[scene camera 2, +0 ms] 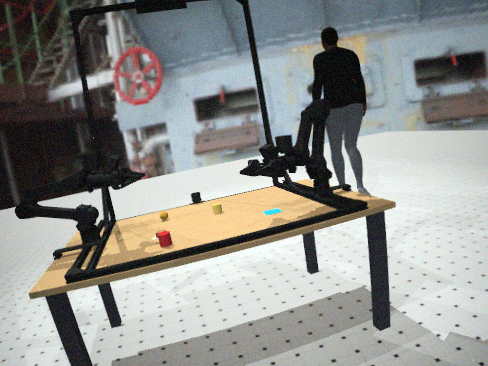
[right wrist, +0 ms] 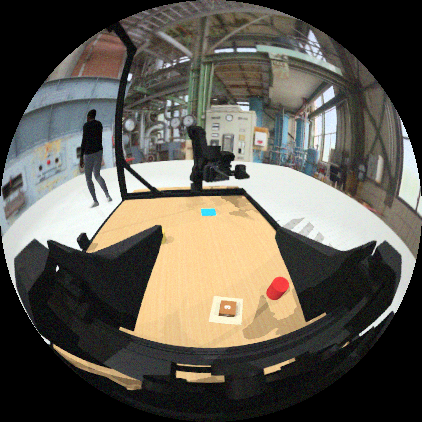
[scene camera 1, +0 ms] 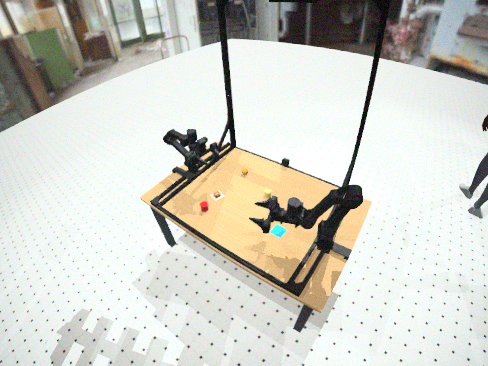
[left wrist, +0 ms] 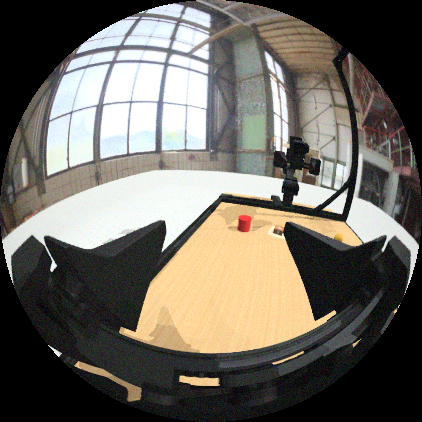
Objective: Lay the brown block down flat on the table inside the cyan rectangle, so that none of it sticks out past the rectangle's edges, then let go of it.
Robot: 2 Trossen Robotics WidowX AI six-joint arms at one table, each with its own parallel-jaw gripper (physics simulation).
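Pixels of known places: left gripper, between the fingertips: (scene camera 2: 247, 173) (right wrist: 239, 177) (scene camera 1: 251, 210) (left wrist: 228, 227); right gripper, between the fingertips: (scene camera 2: 143, 175) (right wrist: 221, 232) (scene camera 1: 213, 160) (left wrist: 300, 165); left arm's base, origin of its link: (scene camera 2: 322, 192) (right wrist: 197, 189) (scene camera 1: 323, 245); right arm's base, origin of its link: (scene camera 2: 91, 241) (scene camera 1: 193, 170) (left wrist: 286, 204).
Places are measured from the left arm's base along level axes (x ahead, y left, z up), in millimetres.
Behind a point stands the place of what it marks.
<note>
The brown block (scene camera 1: 217, 194) @(z 0, x 630, y -211 mm) (left wrist: 278, 230) @(z -3, x 623, y -210 mm) (right wrist: 228, 308) @(z 0, x 641, y -219 mm) lies on a white square on the table, with a pale spot on its top; in scene camera 2 it is mostly hidden behind the red cylinder. The cyan rectangle (scene camera 1: 278, 230) @(z -18, x 238, y -54 mm) (scene camera 2: 273, 212) @(z -18, x 244, y -36 mm) (right wrist: 208, 212) @(z -18, x 247, y -54 mm) lies flat near the left arm, with no block on it. My left gripper (scene camera 1: 253, 211) @(z 163, x 358, y 0 mm) (scene camera 2: 242, 171) @(z 163, x 358, y 0 mm) (left wrist: 228, 227) @(z 163, x 358, y 0 mm) is open and empty above the table, near the cyan rectangle. My right gripper (scene camera 1: 212, 146) (scene camera 2: 143, 176) @(z 211, x 643, y -261 mm) (right wrist: 221, 232) @(z 211, x 643, y -261 mm) is open and empty, raised above the table on the block's side.
A red cylinder (scene camera 1: 204, 206) @(z 22, x 656, y -85 mm) (scene camera 2: 165, 239) @(z 7, x 672, y -78 mm) (left wrist: 244, 223) @(z 11, x 646, y -95 mm) (right wrist: 278, 288) @(z 23, x 672, y -112 mm) stands close to the block. A yellow cylinder (scene camera 1: 267, 192) @(z 19, x 347, y -275 mm) (scene camera 2: 217, 209) @(z 0, x 357, y -270 mm) and an orange-yellow ball (scene camera 1: 245, 171) @(z 12, x 526, y -436 mm) (scene camera 2: 163, 215) @(z 6, x 541, y -432 mm) are farther back. A black frame borders the table; a small black box (scene camera 1: 285, 162) @(z 19, x 294, y -577 mm) (scene camera 2: 196, 197) @(z 12, x 300, y -578 mm) is at its far edge.
</note>
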